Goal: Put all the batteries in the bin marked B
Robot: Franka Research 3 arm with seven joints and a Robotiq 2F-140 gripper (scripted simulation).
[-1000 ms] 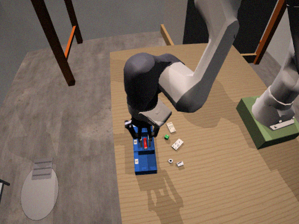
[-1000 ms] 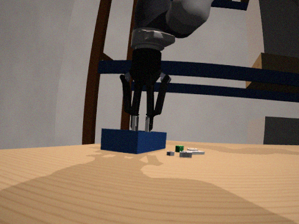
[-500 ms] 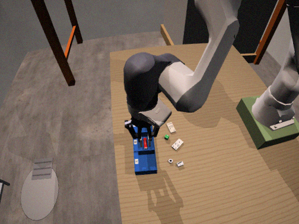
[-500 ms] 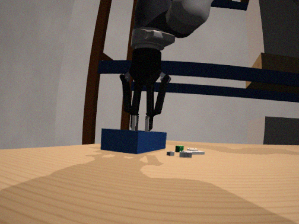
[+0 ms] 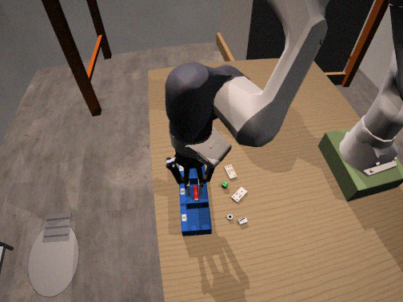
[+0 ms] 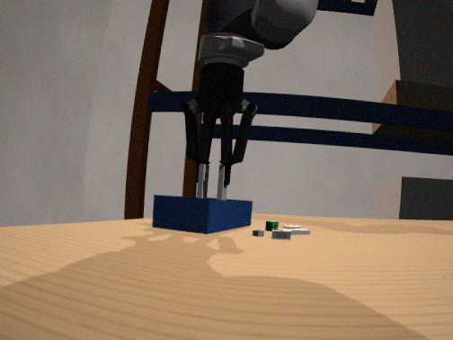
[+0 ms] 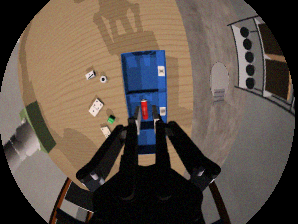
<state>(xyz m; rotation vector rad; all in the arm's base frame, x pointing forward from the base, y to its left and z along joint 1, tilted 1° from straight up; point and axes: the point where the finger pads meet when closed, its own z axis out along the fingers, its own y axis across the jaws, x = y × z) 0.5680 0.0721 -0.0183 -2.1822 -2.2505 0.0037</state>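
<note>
My gripper is now 5 cm above the blue bin. Round my hand: grey ring (10 cm behind, 8 cm to the left, 6 cm below); red battery (5 cm below); green cube (10 cm behind, 6 cm below, 3 cm to the right).
</note>
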